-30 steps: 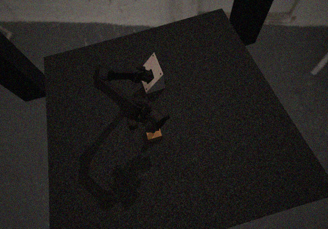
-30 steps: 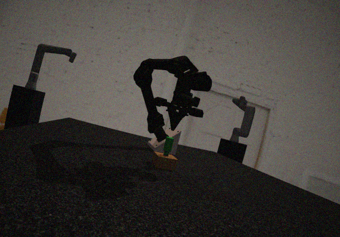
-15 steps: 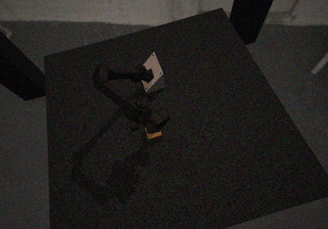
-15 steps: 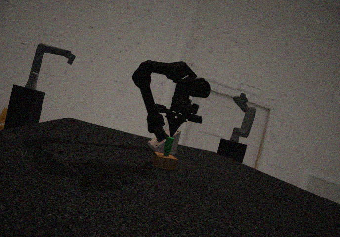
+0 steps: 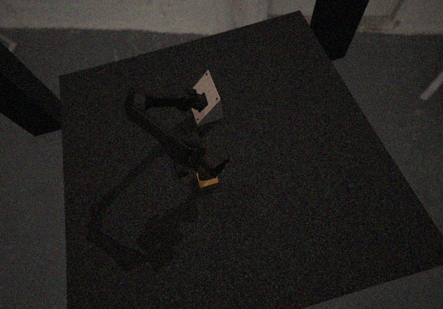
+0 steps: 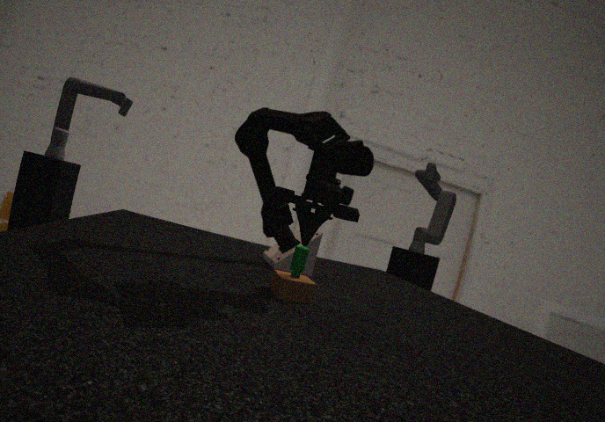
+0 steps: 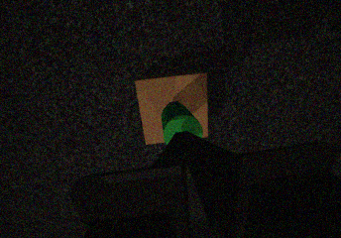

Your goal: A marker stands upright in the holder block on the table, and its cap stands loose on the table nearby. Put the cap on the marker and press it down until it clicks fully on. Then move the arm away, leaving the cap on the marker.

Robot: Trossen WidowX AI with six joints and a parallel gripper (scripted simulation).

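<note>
The green cap lies 30 mm below my gripper tip. Also, from my gripper tip: holder block 90 mm below; dark marker 30 mm below.
</note>
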